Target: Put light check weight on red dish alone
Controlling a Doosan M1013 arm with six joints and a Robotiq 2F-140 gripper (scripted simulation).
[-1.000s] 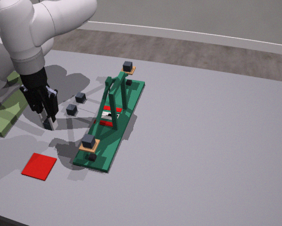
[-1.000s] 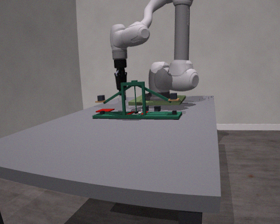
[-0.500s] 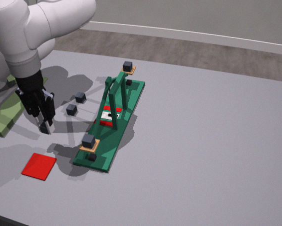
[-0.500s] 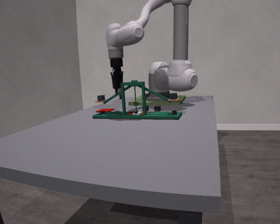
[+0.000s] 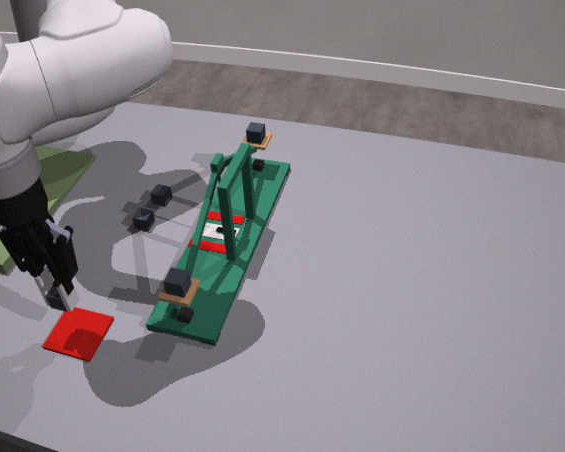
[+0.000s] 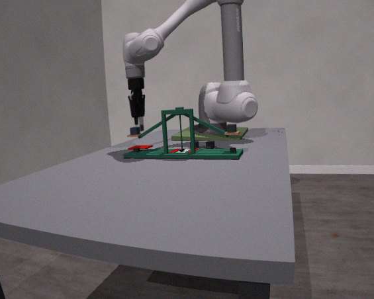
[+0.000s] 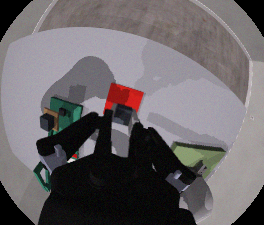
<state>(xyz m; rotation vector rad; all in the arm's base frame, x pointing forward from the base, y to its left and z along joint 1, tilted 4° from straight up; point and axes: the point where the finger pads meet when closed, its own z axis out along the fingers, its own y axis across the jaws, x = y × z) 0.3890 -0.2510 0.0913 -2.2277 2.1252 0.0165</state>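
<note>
The red dish lies 110 mm below my hand. Also, from my hand: green rocker balance (280 mm to the left, 160 mm ahead, 20 mm below).
</note>
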